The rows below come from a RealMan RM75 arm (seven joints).
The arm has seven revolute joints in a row. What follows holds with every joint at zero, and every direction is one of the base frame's. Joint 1 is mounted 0.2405 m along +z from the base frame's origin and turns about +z. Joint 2 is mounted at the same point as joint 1 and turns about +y. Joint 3 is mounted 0.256 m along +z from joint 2 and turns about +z. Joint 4 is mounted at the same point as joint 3 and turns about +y. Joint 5 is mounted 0.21 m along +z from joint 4 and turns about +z. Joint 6 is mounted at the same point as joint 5 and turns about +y. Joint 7 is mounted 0.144 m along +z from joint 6 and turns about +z. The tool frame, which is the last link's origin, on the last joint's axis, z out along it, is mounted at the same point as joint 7; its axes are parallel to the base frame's.
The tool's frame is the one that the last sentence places.
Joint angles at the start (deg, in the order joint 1, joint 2, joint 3, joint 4, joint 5, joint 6, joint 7):
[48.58 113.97 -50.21 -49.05 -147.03 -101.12 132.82]
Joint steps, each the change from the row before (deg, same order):
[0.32 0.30 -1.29 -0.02 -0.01 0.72 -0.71]
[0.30 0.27 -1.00 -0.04 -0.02 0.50 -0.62]
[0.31 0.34 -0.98 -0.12 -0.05 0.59 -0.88]
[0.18 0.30 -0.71 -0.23 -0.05 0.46 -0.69]
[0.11 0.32 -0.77 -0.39 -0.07 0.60 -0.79]
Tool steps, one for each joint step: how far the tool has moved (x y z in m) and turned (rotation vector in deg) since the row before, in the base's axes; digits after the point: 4 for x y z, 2 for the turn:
[-0.0028 0.0012 -0.0041 -0.45 -0.76 1.71]
[-0.0027 0.0008 -0.0034 -0.43 -0.56 1.46]
[-0.0030 0.0010 -0.0037 -0.40 -0.53 1.80]
[-0.0024 0.0007 -0.0027 -0.22 -0.38 1.43]
[-0.0023 0.0010 -0.0025 -0.06 -0.44 1.64]

